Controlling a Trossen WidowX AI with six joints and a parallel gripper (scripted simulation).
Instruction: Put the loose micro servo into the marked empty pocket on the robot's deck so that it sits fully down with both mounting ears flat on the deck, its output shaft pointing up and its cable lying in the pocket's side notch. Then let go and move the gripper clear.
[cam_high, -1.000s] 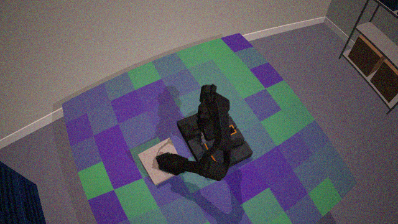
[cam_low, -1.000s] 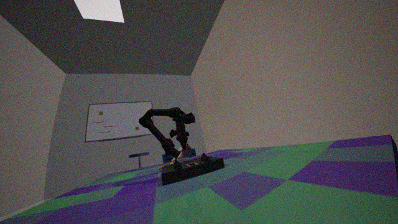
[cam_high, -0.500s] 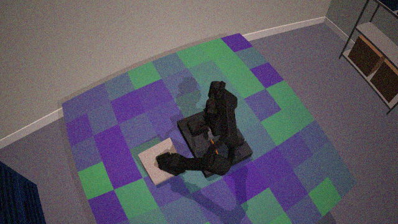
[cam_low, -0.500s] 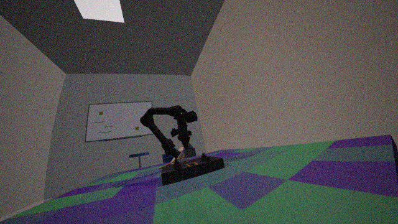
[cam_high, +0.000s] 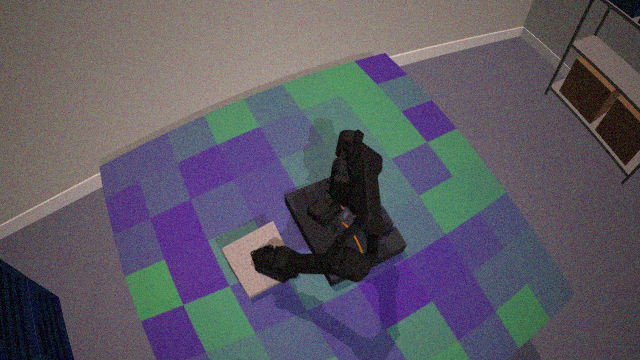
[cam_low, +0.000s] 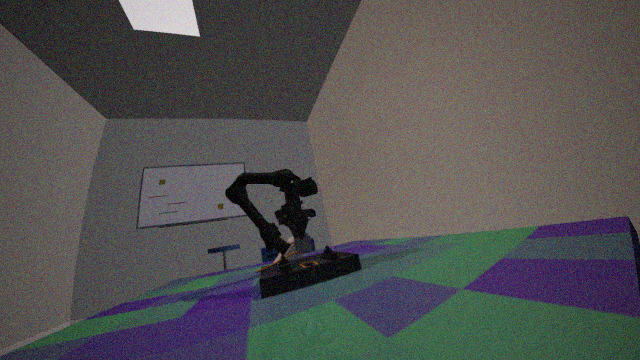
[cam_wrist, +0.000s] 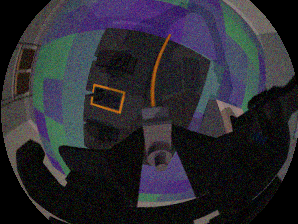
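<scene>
Right now the robot deck is 10 cm below my gripper tip and 1 cm behind it.
</scene>
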